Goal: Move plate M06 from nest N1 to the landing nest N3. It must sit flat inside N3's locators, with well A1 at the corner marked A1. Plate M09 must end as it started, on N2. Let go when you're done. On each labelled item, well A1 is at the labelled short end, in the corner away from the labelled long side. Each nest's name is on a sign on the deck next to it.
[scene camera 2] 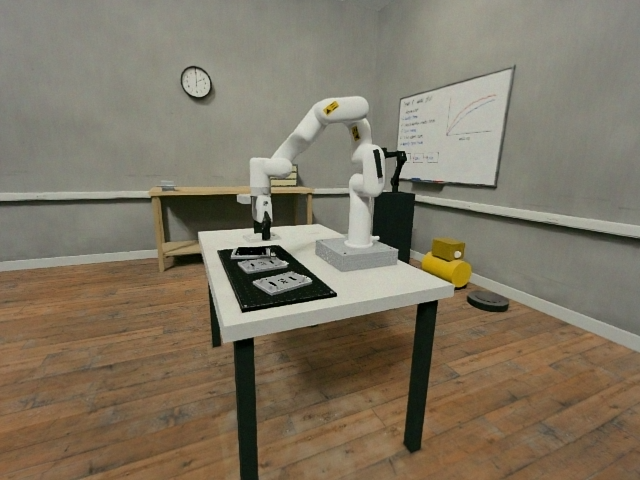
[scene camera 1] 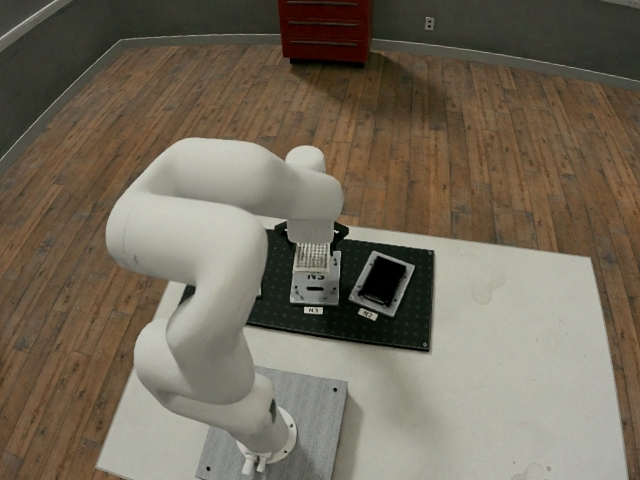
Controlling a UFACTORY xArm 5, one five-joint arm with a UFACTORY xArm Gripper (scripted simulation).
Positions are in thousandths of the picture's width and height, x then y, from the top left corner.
Labels:
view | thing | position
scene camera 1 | gripper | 490, 522
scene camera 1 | white plate M06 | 485, 541
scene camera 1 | black plate M09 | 598, 564

